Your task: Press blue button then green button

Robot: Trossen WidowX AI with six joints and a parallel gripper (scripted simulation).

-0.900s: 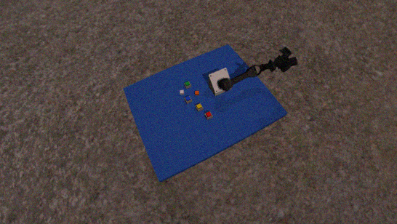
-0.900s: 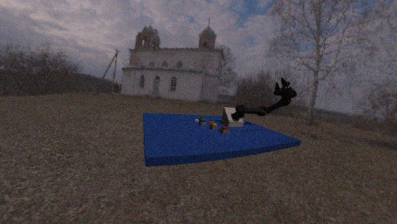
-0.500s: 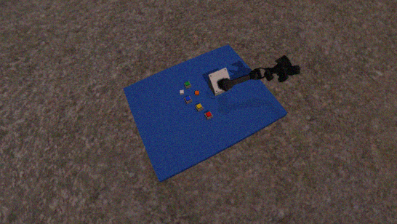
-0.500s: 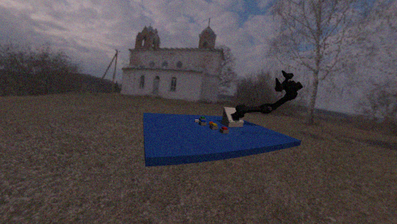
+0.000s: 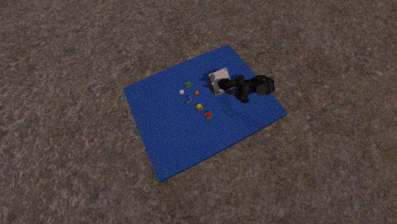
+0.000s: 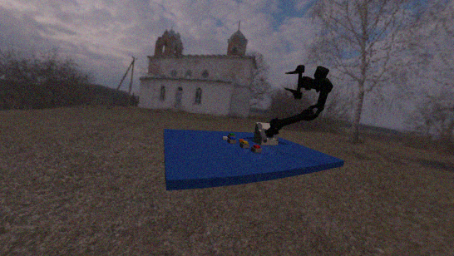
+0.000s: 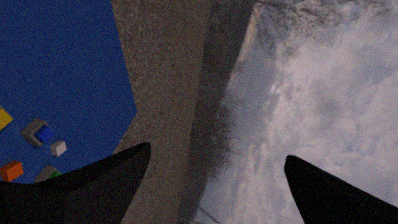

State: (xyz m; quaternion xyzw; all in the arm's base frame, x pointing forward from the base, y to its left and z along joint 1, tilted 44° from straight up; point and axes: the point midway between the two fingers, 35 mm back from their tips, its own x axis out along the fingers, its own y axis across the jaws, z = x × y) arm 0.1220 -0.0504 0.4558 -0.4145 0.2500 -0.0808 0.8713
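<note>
Now: gripper tip 41 cm above the blue button, 31 cm to the left of it and 12 cm short of it. Also, from my gripper tip: yellow button (41 cm below, 20 cm to the right, 8 cm ahead); red button (41 cm below, 10 cm to the right, 6 cm ahead); orange block (43 cm below, 33 cm to the right, 3 cm ahead).
</note>
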